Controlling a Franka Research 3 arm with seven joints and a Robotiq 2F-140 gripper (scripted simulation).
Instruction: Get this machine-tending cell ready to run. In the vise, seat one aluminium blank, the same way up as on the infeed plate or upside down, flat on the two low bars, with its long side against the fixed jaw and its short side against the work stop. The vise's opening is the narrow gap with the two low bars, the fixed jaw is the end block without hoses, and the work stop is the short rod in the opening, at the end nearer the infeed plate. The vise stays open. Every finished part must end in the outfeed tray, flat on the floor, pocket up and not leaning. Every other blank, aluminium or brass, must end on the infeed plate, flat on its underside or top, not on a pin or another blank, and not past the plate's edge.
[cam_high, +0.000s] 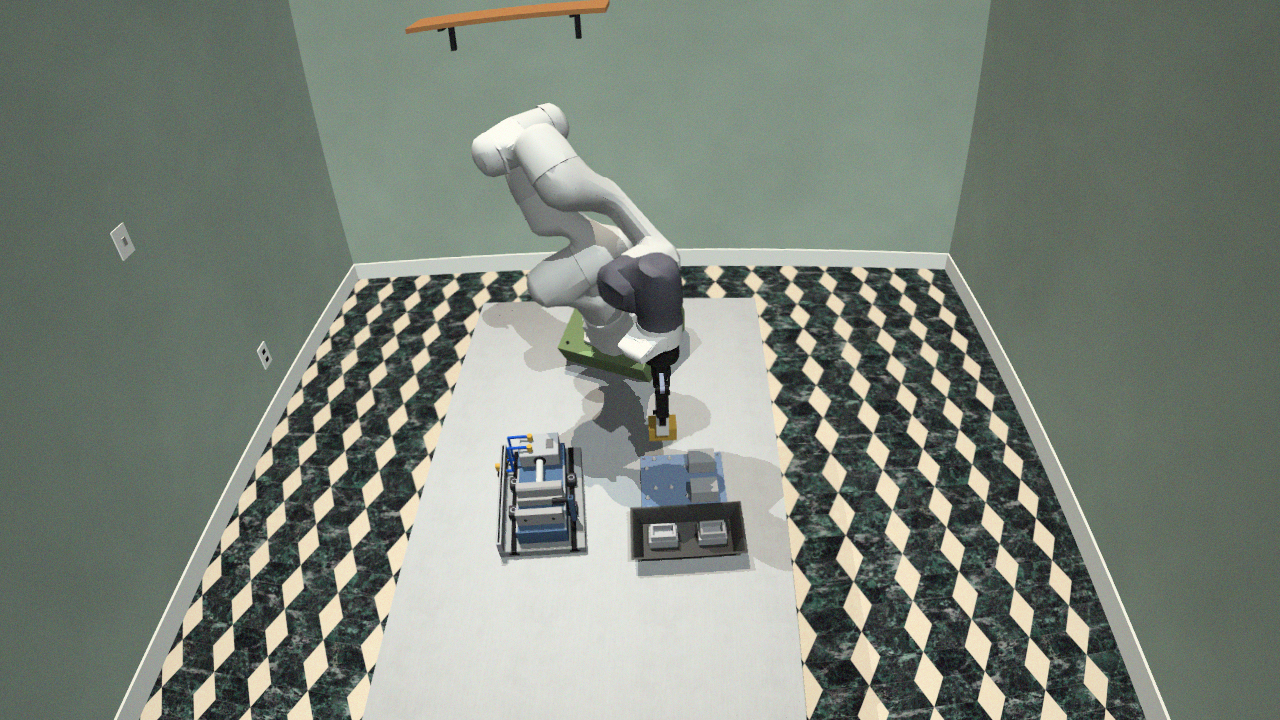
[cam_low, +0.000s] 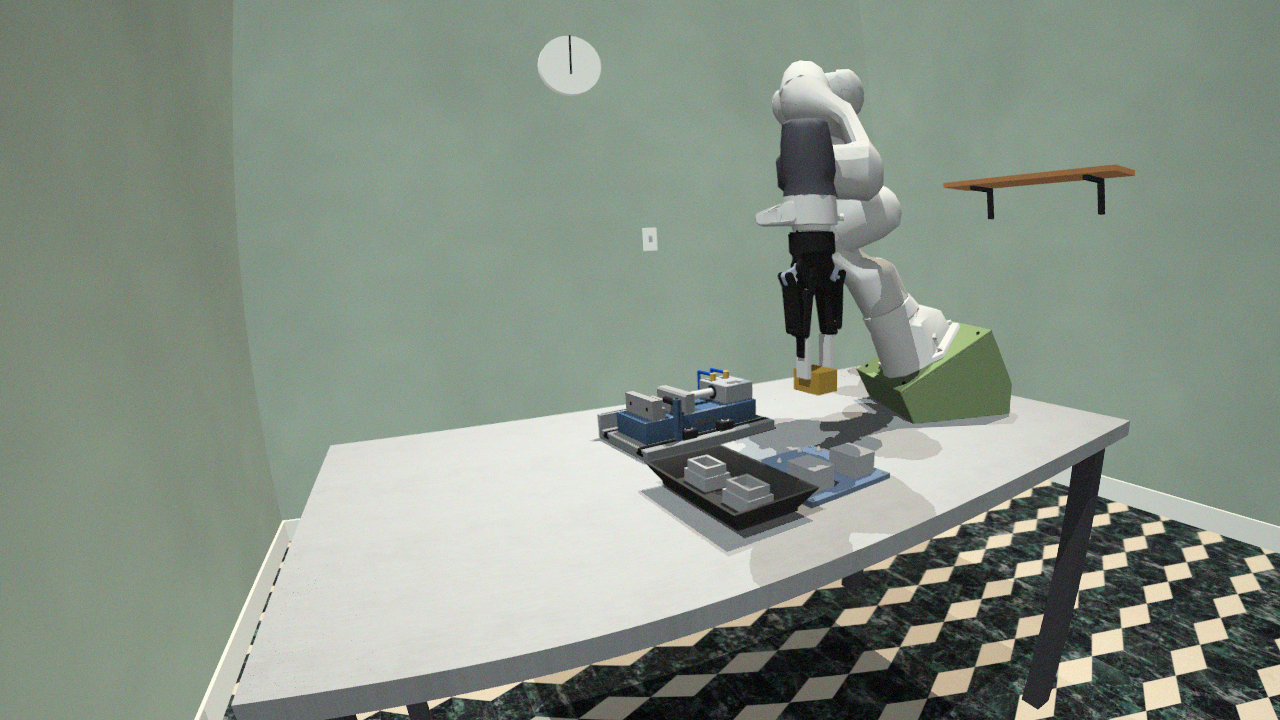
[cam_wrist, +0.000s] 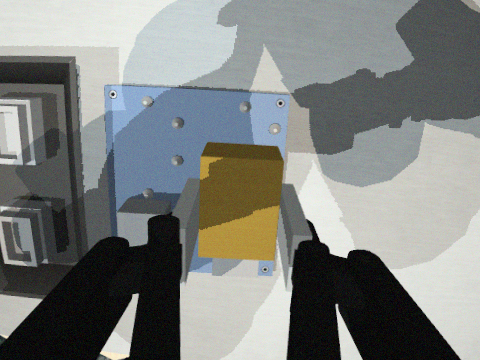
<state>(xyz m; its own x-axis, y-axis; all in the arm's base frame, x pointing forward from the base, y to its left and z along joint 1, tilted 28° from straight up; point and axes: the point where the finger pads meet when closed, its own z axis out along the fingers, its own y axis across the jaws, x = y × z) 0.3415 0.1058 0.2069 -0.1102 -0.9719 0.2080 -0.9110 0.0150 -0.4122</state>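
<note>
Now: hand 4 cm above the brass blank. Also, from my hand: aluminium blank 16 cm below, 9 cm to the left, 1 cm ahead; then hose block 28 cm to the right, 10 cm below, 4 cm behind; then blue infeed plate 18 cm below, 5 cm ahead, 4 cm to the left.
</note>
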